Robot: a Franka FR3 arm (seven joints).
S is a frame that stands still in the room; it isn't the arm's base.
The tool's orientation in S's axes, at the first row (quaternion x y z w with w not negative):
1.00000, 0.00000, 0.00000, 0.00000
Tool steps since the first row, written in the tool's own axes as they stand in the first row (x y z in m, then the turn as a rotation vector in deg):
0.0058, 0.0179, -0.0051, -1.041, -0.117, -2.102
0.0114, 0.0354, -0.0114, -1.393, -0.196, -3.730
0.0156, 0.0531, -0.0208, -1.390, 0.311, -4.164
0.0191, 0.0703, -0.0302, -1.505, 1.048, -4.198
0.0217, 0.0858, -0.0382, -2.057, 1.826, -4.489
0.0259, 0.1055, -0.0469, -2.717, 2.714, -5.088
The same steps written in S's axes. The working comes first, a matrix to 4 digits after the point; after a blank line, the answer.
The tool's axes in the first row as the columns of a matrix, in S's axes (used below as rounded here):
1.0000, 0.0000, 0.0000
0.0000, -1.0000, 0.0000
0.0000, 0.0000, -1.0000

0.0058, -0.0179, 0.0051, -1.041, 0.117, 2.102
0.0114, -0.0354, 0.0114, -1.393, 0.196, 3.730
0.0156, -0.0531, 0.0208, -1.390, -0.311, 4.164
0.0191, -0.0703, 0.0302, -1.505, -1.048, 4.198
0.0217, -0.0858, 0.0382, -2.057, -1.826, 4.489
0.0259, -0.1055, 0.0469, -2.717, -2.714, 5.088

